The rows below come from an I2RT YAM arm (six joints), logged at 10 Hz.
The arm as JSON. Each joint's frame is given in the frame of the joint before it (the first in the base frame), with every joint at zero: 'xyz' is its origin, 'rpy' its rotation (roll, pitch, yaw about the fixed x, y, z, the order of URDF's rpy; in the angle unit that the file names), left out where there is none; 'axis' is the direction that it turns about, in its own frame. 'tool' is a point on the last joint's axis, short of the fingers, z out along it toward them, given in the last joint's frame.
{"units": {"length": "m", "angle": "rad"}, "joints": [
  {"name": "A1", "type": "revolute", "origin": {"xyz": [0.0, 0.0, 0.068]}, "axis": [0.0, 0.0, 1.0]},
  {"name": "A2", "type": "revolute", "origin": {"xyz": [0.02, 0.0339, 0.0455], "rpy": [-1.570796, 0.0, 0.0]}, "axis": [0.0, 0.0, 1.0]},
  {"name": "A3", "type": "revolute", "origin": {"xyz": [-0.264, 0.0, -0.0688], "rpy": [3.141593, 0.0, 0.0]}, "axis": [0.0, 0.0, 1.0]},
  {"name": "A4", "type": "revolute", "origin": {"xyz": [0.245, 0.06, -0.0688]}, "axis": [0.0, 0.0, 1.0]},
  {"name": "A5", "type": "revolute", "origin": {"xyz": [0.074, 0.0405, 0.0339], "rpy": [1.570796, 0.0, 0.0]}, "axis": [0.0, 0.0, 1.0]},
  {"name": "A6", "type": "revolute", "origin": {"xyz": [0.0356, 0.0, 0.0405], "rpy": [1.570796, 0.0, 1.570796]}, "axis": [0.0, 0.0, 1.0]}
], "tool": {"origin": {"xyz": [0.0, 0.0, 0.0], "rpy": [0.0, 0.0, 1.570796]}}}
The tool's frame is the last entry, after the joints.
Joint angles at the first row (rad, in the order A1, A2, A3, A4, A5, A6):
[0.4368 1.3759 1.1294 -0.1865 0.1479 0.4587]
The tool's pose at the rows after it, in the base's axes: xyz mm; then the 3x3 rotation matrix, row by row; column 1 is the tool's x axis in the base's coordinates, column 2 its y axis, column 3 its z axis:
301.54 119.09 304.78; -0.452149 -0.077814 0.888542; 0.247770 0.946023 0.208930; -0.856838 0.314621 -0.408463
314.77 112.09 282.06; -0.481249 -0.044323 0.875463; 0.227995 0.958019 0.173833; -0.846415 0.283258 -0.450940
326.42 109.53 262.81; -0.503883 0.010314 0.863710; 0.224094 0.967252 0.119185; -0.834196 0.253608 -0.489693
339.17 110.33 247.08; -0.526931 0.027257 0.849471; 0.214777 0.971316 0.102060; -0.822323 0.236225 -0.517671
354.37 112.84 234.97; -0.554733 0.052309 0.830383; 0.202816 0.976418 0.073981; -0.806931 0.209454 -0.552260
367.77 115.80 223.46; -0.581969 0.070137 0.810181; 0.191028 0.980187 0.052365; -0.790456 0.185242 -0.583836
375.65 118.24 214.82; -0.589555 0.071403 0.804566; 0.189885 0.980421 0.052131; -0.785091 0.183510 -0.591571
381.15 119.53 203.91; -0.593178 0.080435 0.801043; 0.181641 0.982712 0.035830; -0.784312 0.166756 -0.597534
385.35 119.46 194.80; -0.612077 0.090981 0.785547; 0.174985 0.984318 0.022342; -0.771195 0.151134 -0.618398
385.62 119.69 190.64; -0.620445 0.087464 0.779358; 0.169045 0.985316 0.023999; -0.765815 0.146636 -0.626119
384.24 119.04 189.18; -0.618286 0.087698 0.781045; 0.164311 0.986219 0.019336; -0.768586 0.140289 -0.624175
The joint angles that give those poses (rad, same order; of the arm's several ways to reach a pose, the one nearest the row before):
[0.3922 1.3939 1.0604 -0.0922 0.1471 0.4183]
[0.3574 1.4510 1.0364 -0.0585 0.1439 0.3962]
[0.3421 1.5127 1.0324 -0.0405 0.1784 0.3966]
[0.3326 1.5802 1.0463 -0.0204 0.1818 0.3912]
[0.3271 1.6569 1.0931 -0.0346 0.1980 0.3873]
[0.3243 1.7268 1.1393 -0.0521 0.2101 0.3841]
[0.3236 1.7694 1.1572 -0.0370 0.2079 0.3850]
[0.3236 1.8068 1.1604 -0.0130 0.2226 0.3789]
[0.3206 1.8381 1.1716 -0.0213 0.2283 0.3774]
[0.3206 1.8469 1.1685 -0.0190 0.2247 0.3738]
[0.3206 1.8440 1.1576 -0.0094 0.2298 0.3685]

